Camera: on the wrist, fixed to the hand. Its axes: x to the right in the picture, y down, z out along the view.
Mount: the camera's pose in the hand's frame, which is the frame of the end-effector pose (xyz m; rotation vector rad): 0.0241 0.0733 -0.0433 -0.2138 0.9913 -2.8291
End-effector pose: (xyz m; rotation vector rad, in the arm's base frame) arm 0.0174 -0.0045 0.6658 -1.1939 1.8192 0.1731
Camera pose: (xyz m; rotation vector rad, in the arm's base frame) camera -0.0690 -0.0061 0.6470 2.2133 0.7308 1.5132
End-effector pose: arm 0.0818 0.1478 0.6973 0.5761 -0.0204 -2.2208
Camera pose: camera 0.1390 0.0892 0.6638 -0.6141 -0.8904 0.8019
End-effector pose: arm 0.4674 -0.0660 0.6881 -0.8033 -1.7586 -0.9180
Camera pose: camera 0.5401 -0.0638 0.7384 -2.1915 0.5112 1.8724
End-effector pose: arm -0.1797 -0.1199 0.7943 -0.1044 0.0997 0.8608
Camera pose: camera -0.2218 -0.0601 0.7445 -0.6234 0.5591 -2.0823
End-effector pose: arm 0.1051 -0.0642 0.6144 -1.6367 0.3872 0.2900
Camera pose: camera 0.0948 -0.1148 0.5425 -0.9050 -1.3937 -2.5296
